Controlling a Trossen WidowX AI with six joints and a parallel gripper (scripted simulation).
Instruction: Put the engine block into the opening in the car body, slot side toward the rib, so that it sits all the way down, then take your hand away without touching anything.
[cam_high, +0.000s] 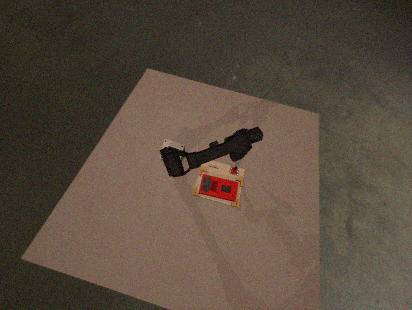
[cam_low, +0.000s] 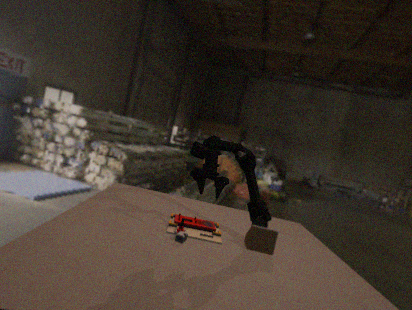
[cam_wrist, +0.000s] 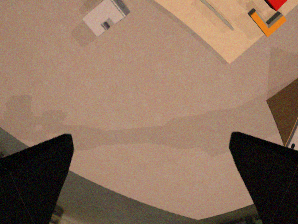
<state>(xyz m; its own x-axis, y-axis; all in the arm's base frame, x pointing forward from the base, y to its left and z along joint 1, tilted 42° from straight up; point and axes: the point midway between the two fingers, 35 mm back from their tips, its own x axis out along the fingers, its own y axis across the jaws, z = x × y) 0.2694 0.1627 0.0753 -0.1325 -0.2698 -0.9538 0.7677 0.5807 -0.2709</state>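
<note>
Now: the engine block 70 mm ahead of my gripper tip, 40 mm to the left of it and 180 mm below it. From my gripper tip the other things lie so: dark post (90 mm ahead, 40 mm to the right, 160 mm below).
</note>
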